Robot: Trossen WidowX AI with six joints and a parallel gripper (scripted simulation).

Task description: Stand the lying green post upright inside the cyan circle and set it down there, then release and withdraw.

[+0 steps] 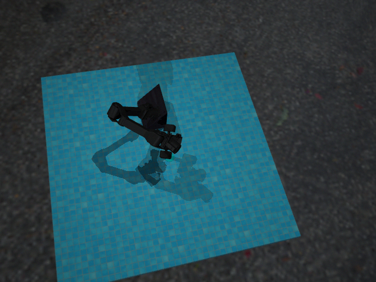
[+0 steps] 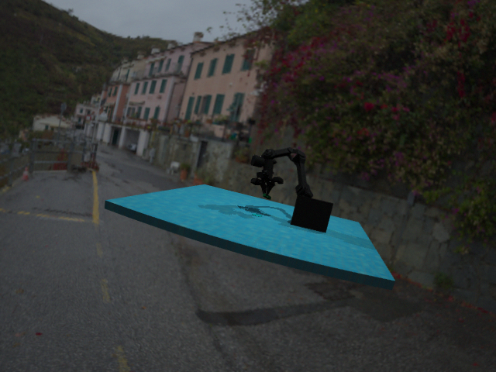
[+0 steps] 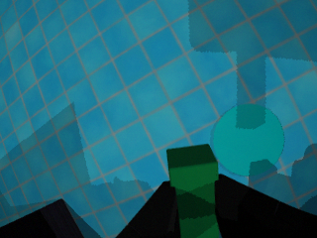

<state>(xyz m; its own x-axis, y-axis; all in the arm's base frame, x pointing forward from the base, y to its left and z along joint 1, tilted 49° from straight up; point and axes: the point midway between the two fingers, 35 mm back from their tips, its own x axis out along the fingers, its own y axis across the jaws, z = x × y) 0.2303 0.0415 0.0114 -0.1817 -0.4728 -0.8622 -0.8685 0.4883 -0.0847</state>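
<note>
The cyan circle is 120 mm below my gripper tip, 20 mm ahead of it and 10 mm to the right of it. From my gripper tip the other things lie so: green post (20 mm to the right, 10 mm below, 10 mm behind).
</note>
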